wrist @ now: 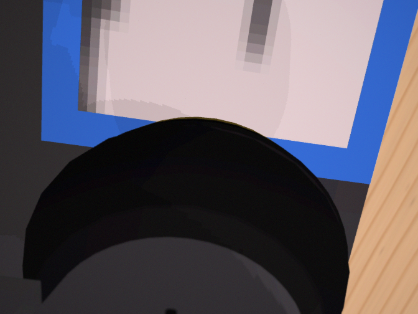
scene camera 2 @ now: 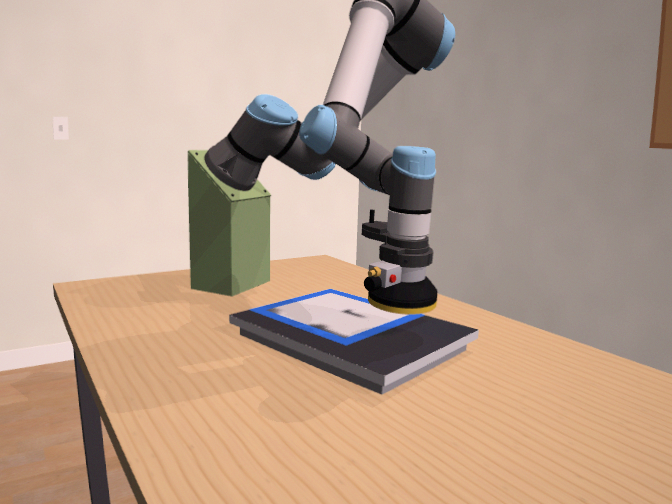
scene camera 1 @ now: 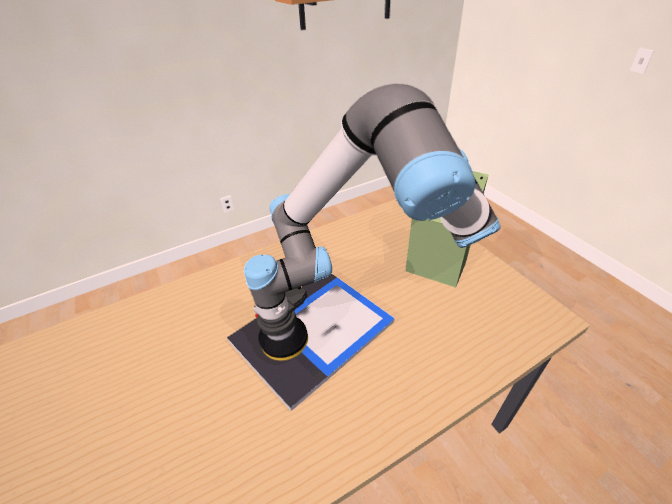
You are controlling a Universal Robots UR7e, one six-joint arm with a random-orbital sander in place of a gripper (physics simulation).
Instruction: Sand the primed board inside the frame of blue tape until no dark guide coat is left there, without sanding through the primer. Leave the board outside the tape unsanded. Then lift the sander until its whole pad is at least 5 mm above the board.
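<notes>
The sander (scene camera 1: 283,337) (scene camera 2: 402,295) (wrist: 187,195) hangs from the wrist, its round pad level. Its pad looks raised above the board (scene camera 1: 293,382) (scene camera 2: 434,339) (wrist: 17,100), over one end of the blue tape frame (scene camera 1: 358,345) (scene camera 2: 303,326) (wrist: 382,75) and the dark area beside it. Inside the tape most of the surface is pale primer. A dark streak of guide coat (scene camera 1: 331,329) (scene camera 2: 355,313) (wrist: 260,25) lies near the middle. More guide coat (scene camera 2: 320,327) (wrist: 91,50) lies along one inner edge of the tape. The sander hides part of the frame. No fingers show.
The green pedestal (scene camera 1: 434,249) (scene camera 2: 249,249) carries the arm and stands on the wooden table (scene camera 1: 135,406) (scene camera 2: 515,434) (wrist: 395,200). The arm reaches over the board. A shelf (scene camera 1: 314,1) is on the wall at the top of scene camera 1's view.
</notes>
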